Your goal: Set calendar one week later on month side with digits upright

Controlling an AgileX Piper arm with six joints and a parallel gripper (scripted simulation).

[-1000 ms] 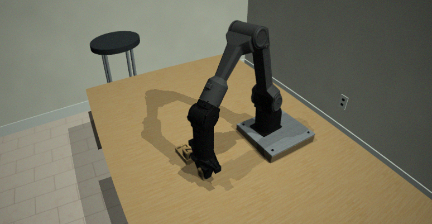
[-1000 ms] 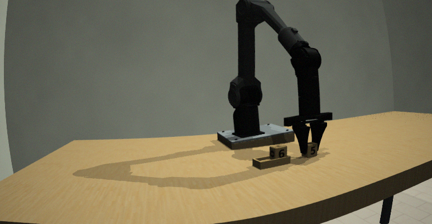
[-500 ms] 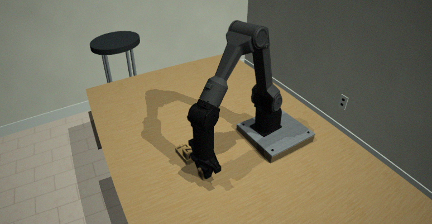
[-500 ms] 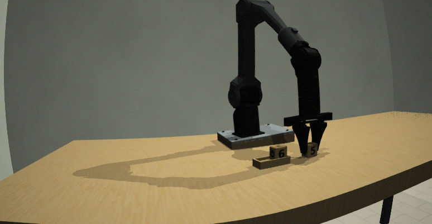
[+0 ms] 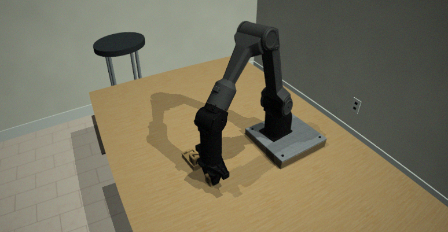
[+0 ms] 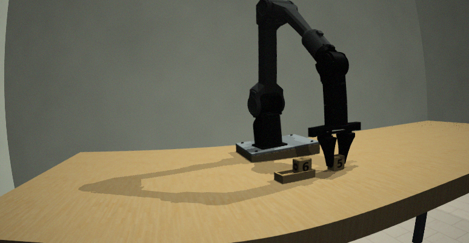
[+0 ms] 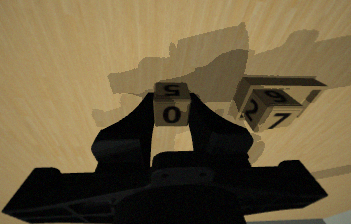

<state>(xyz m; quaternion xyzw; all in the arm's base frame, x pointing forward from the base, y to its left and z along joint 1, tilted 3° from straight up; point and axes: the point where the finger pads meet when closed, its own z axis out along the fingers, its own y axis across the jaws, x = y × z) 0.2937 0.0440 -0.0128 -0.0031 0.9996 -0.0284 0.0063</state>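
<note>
Right now my hand is 110 mm to the left of the small wooden tray and 10 mm above it.
</note>
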